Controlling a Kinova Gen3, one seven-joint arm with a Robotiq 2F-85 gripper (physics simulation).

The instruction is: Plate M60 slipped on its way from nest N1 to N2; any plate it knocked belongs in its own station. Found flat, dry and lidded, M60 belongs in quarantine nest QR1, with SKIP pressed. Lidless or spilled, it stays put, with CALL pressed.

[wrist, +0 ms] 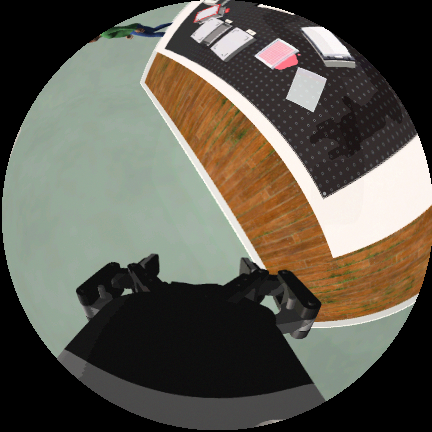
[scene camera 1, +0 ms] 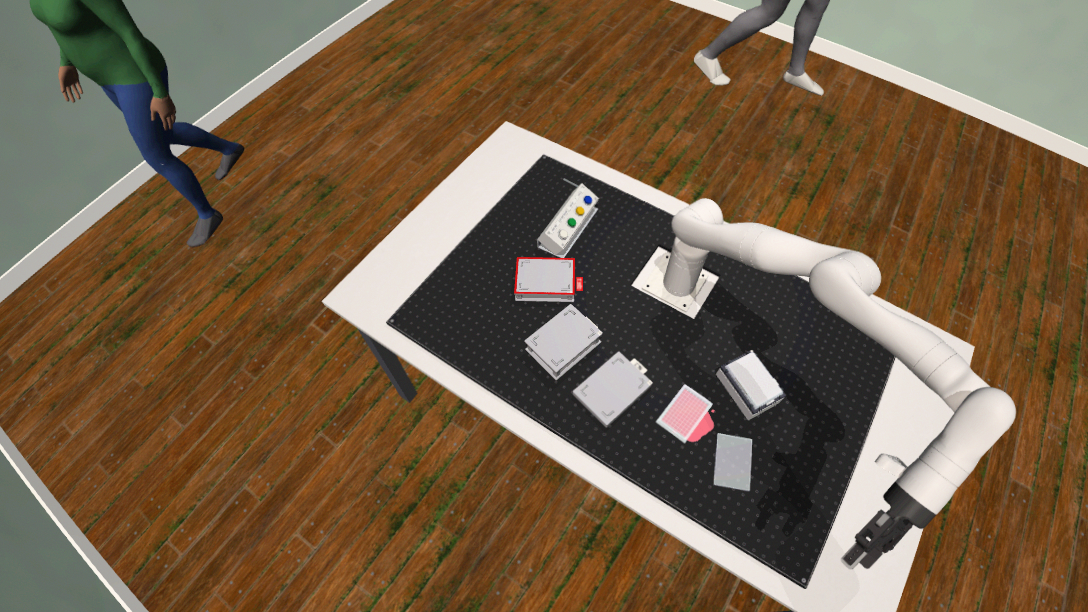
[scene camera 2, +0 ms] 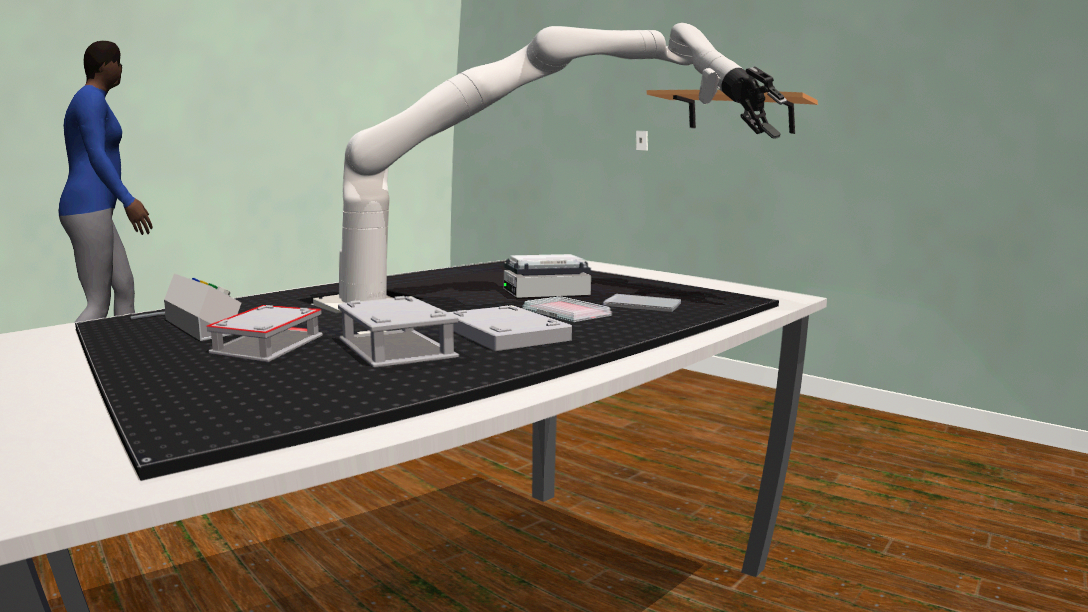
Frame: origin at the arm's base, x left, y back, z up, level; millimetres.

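Seen in the pictures: gripper, fingertip midpoint: (wrist: 198,265) (scene camera 1: 854,565) (scene camera 2: 780,119); arm's base at its link origin: (scene camera 1: 679,282) (scene camera 2: 363,299).
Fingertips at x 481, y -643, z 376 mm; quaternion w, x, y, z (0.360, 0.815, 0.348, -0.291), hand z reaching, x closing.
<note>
Offsets run from my fingertips to a thing's middle. Level surfaces: height alone.
A plate with pink wells @(dz -367, dx -328, dy +282 mm) (scene camera 1: 683,412) (scene camera 2: 566,308) (wrist: 276,53) lies flat and lidless on the black board, with a pink spill @(dz -373, dx -300, dy +272 mm) (scene camera 1: 700,428) (wrist: 287,62) at its edge. A clear lid-like sheet @(dz -370, dx -178, dy +219 mm) (scene camera 1: 733,462) (scene camera 2: 642,302) (wrist: 306,89) lies apart from it. The red-rimmed nest @(dz -352, dx -817, dy +464 mm) (scene camera 1: 544,275) (scene camera 2: 264,319) (wrist: 207,13), a raised grey nest @(dz -345, dx -682, dy +311 mm) (scene camera 1: 563,338) (scene camera 2: 397,312) and a low grey nest @(dz -361, dx -515, dy +256 mm) (scene camera 1: 612,388) (scene camera 2: 513,325) (wrist: 231,44) have bare tops. A button box @(dz -332, dx -849, dy +674 mm) (scene camera 1: 563,233) (scene camera 2: 199,306) has blue, yellow, green and white buttons; labels are unreadable. My gripper (scene camera 1: 858,559) (scene camera 2: 776,116) (wrist: 198,265) is open and empty, high beyond the board.
A white device (scene camera 1: 750,382) (scene camera 2: 546,284) with a dark-edged clear top and green light stands near the pink plate. The arm's base plate (scene camera 1: 650,281) is bolted near the back edge. The black board @(dz -374 mm) (scene camera 1: 471,304) lies on the white table @(dz -387 mm) (scene camera 1: 426,220). Two people stand beyond the table.
</note>
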